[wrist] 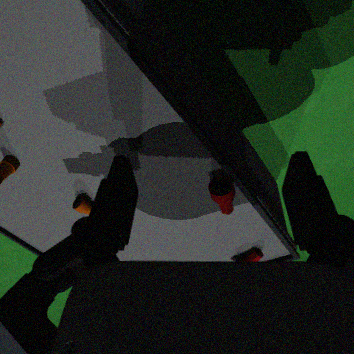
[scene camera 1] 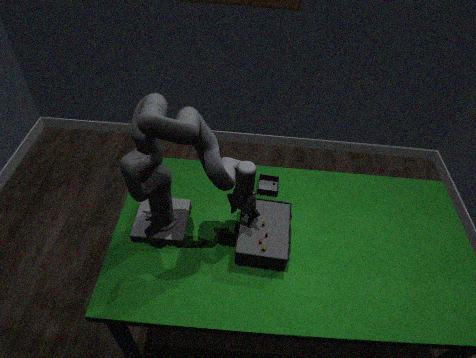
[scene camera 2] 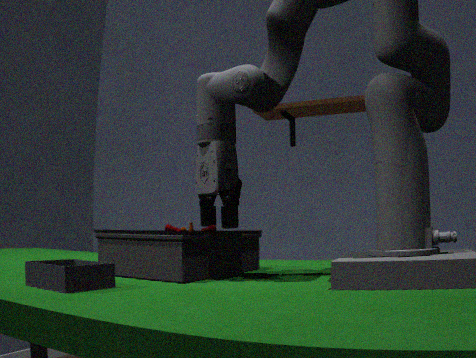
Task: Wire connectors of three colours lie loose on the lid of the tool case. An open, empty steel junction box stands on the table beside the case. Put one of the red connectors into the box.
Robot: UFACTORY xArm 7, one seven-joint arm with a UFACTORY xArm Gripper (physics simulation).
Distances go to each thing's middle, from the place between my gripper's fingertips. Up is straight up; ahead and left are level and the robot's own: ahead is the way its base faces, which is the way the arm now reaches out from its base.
Labels:
The tool case [scene camera 2: 169, 256] lies 10 cm ahead of my hand, 3 cm to the right of it and 5 cm below it.

